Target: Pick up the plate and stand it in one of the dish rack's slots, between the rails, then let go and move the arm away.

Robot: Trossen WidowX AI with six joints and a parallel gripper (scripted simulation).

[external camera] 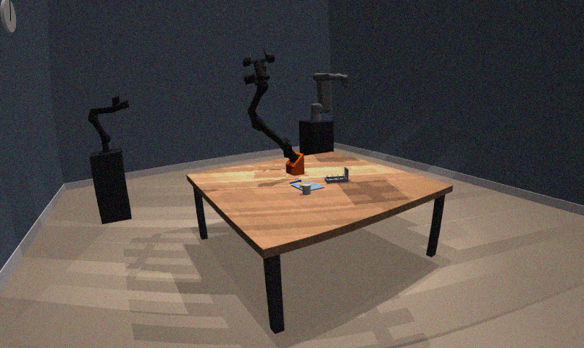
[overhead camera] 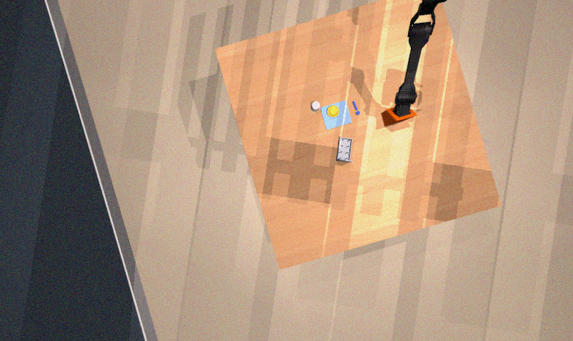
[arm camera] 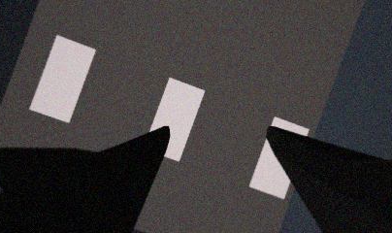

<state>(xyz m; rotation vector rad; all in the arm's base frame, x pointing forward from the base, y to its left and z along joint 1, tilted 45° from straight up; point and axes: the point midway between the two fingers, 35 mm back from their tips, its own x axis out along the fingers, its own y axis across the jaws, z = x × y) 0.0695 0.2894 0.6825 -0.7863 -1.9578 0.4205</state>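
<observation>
Now: gripper tip 810 mm above the small yellow plate, 270 mm short of it and 150 mm to the right of it. From my gripper tip the other things lie so: grey cup: 800 mm below, 360 mm ahead, 100 mm to the left; then grey dish rack: 800 mm below, 370 mm to the left, 270 mm ahead; then blue spoon: 820 mm below, 170 mm to the left, 140 mm ahead.
</observation>
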